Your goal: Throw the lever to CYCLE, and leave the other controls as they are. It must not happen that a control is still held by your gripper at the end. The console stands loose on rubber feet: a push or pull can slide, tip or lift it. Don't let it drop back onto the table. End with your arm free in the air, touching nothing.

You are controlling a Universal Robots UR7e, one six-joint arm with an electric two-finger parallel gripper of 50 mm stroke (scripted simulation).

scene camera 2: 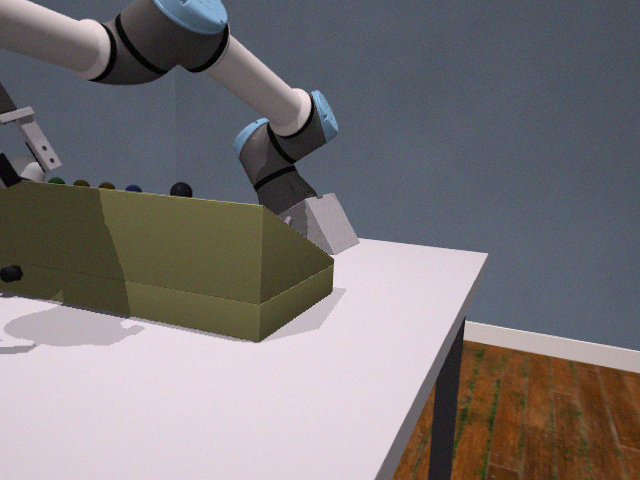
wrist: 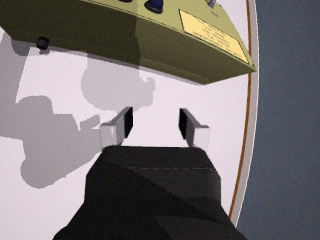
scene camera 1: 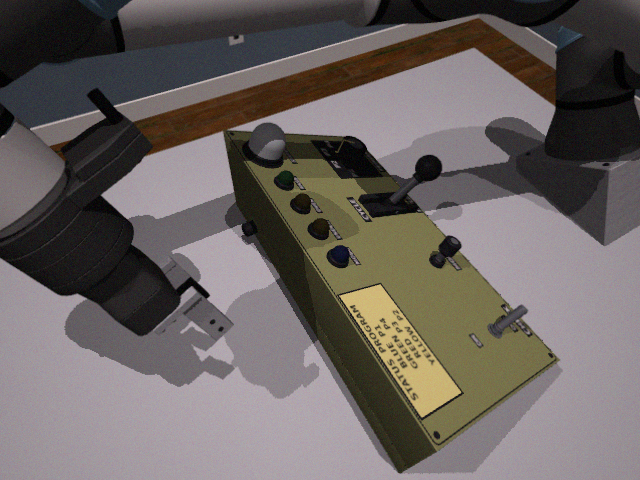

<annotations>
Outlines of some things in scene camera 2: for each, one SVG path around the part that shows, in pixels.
An olive console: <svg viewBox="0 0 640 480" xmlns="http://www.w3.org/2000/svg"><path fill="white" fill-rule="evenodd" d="M0 186L0 290L255 342L262 341L333 292L334 258L292 228L290 225L293 219L290 216L287 216L283 221L263 205L192 198L191 187L183 182L174 184L170 190L170 195L142 193L141 188L136 185L130 185L125 191L116 190L114 185L109 182L102 183L99 188L90 187L89 183L85 180L77 180L73 185L65 185L65 182L58 177L51 178L48 183L44 183L46 173L43 173L36 159L29 155L15 157L10 162L22 182L4 190Z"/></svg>
</annotations>
